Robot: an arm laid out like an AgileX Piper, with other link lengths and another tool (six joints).
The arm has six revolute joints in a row. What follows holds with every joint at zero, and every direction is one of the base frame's.
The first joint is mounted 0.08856 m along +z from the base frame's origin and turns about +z.
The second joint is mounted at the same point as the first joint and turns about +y.
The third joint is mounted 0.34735 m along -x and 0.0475 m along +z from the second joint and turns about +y.
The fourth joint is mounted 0.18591 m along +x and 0.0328 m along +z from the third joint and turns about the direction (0.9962, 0, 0.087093).
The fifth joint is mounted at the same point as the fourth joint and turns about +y.
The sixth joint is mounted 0.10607 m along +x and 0.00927 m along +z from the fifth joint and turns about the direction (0.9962, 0, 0.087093).
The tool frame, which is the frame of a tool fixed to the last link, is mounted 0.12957 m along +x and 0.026 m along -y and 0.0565 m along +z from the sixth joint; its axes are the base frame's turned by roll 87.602, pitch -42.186 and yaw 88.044 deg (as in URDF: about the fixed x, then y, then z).
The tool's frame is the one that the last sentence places.
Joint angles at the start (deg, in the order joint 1, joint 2, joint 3, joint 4, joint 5, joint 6):
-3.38, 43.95, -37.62, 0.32, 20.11, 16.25
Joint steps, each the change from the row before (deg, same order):
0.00, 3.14, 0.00, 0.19, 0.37, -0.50
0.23, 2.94, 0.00, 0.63, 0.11, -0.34
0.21, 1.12, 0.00, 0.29, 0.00, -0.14
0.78, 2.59, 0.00, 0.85, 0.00, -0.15
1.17, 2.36, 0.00, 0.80, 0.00, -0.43
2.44, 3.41, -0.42, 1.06, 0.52, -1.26
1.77, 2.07, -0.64, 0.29, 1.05, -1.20
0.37, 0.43, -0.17, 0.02, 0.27, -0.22
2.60, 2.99, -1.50, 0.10, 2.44, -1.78
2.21, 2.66, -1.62, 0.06, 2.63, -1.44
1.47, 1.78, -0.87, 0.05, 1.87, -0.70
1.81, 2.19, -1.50, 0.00, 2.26, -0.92
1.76, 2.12, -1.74, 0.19, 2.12, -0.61
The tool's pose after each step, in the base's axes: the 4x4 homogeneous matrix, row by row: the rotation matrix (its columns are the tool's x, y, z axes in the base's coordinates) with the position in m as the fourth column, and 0 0 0 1 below. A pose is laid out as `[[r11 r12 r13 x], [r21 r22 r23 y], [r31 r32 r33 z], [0 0 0 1]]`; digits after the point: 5 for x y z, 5 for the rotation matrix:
[[0.46198 0.17403 0.86965 0.21781], [0.49858 -0.86190 -0.09239 -0.04972], [0.73348 0.47627 -0.48495 0.30816], [0 0 0 1]]
[[0.49740 0.20351 0.84331 0.22890], [0.49499 -0.86490 -0.08324 -0.04866], [0.71244 0.45883 -0.53094 0.29593], [0 0 0 1]]
[[0.50907 0.21589 0.83321 0.23312], [0.49431 -0.86581 -0.07767 -0.04769], [0.70463 0.45140 -0.54747 0.29127], [0 0 0 1]]
[[0.53402 0.24627 0.80881 0.24264], [0.49077 -0.86926 -0.05936 -0.04399], [0.68845 0.42864 -0.58507 0.28000], [0 0 0 1]]
[[0.55115 0.28210 0.78527 0.25123], [0.49670 -0.86713 -0.03711 -0.03817], [0.67046 0.41049 -0.61804 0.26956], [0 0 0 1]]
[[0.56470 0.35047 0.74718 0.26331], [0.52532 -0.85090 0.00211 -0.02528], [0.63652 0.39132 -0.66462 0.25534], [0 0 0 1]]
[[0.56716 0.40369 0.71789 0.26980], [0.55808 -0.82940 0.02549 -0.01545], [0.60570 0.38618 -0.69569 0.24678], [0 0 0 1]]
[[0.56740 0.41474 0.71137 0.27106], [0.56511 -0.82448 0.02994 -0.01339], [0.59892 0.38501 -0.70218 0.24505], [0 0 0 1]]
[[0.56412 0.49515 0.66076 0.27877], [0.61895 -0.78325 0.05851 0.00176], [0.54651 0.37598 -0.74831 0.23306], [0 0 0 1]]
[[0.55738 0.56317 0.61006 0.28413], [0.66452 -0.74310 0.07885 0.01524], [0.49774 0.36145 -0.78842 0.22238], [0 0 0 1]]
[[0.55449 0.60660 0.56971 0.28584], [0.69172 -0.71657 0.08973 0.02407], [0.46267 0.34433 -0.81693 0.21332], [0 0 0 1]]
[[0.54235 0.65581 0.52514 0.28892], [0.72560 -0.68071 0.10071 0.03529], [0.42351 0.32642 -0.84503 0.20503], [0 0 0 1]]
[[0.52903 0.69624 0.48516 0.29232], [0.75213 -0.64945 0.11186 0.04672], [0.39297 0.30572 -0.86724 0.19868], [0 0 0 1]]

